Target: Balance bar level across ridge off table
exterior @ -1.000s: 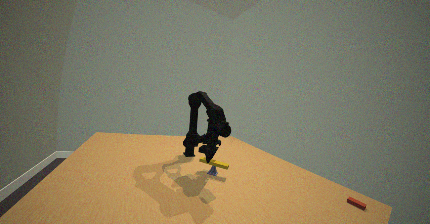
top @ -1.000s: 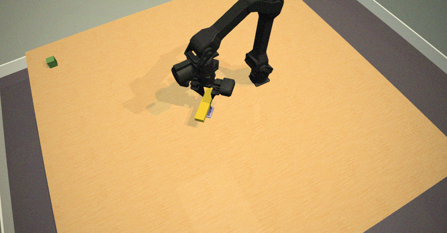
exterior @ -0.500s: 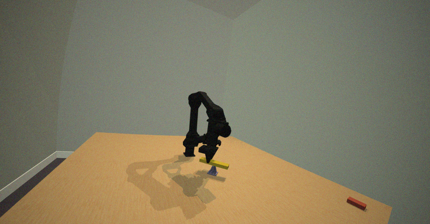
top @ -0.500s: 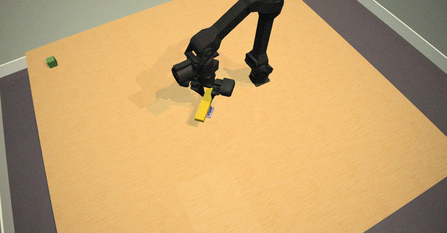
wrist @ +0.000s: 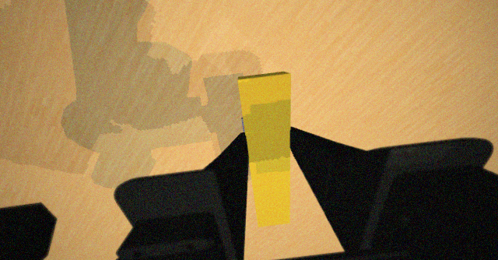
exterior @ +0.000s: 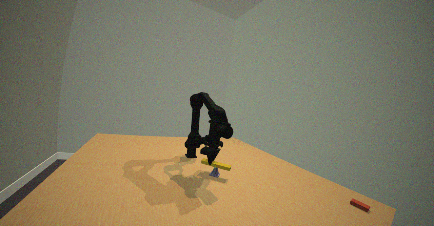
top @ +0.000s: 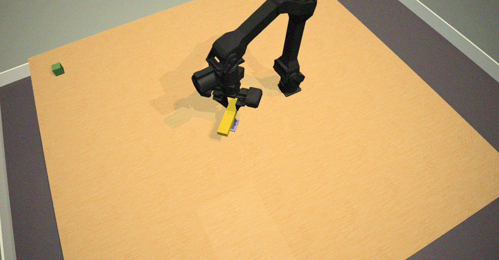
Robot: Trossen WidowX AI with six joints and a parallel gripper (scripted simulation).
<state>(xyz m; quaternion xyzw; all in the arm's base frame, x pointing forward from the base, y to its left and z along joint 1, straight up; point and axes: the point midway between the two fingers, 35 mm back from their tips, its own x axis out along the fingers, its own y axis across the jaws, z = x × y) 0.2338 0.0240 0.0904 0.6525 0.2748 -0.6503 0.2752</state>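
My gripper tip is 2 cm to the right of the yellow bar and 2 cm short of it. The rest, counted from my gripper tip: red block 51 cm ahead, 48 cm to the left, 5 cm below; then green cube 52 cm to the right, 51 cm ahead, 4 cm below.
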